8 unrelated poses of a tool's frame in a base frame.
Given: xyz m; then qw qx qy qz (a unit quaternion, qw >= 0).
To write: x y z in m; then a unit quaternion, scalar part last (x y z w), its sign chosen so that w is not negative. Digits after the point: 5 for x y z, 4 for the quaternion.
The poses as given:
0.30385 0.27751 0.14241 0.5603 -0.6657 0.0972 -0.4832
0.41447 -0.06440 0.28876 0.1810 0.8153 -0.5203 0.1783
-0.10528 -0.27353 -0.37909 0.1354 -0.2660 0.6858 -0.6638
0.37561 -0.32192 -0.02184 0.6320 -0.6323 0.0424 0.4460
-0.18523 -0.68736 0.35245 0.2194 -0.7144 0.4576 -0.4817
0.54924 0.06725 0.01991 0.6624 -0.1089 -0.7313 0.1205
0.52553 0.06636 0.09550 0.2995 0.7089 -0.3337 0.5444
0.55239 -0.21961 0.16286 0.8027 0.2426 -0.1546 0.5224
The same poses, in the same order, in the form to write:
0.30385 0.27751 0.14241 -0.6657 0.0972 -0.4832 0.5603
0.41447 -0.06440 0.28876 0.8153 -0.5203 0.1783 0.1810
-0.10528 -0.27353 -0.37909 -0.2660 0.6858 -0.6638 0.1354
0.37561 -0.32192 -0.02184 -0.6323 0.0424 0.4460 0.6320
-0.18523 -0.68736 0.35245 -0.7144 0.4576 -0.4817 0.2194
0.54924 0.06725 0.01991 -0.1089 -0.7313 0.1205 0.6624
0.52553 0.06636 0.09550 0.7089 -0.3337 0.5444 0.2995
0.55239 -0.21961 0.16286 0.2426 -0.1546 0.5224 0.8027

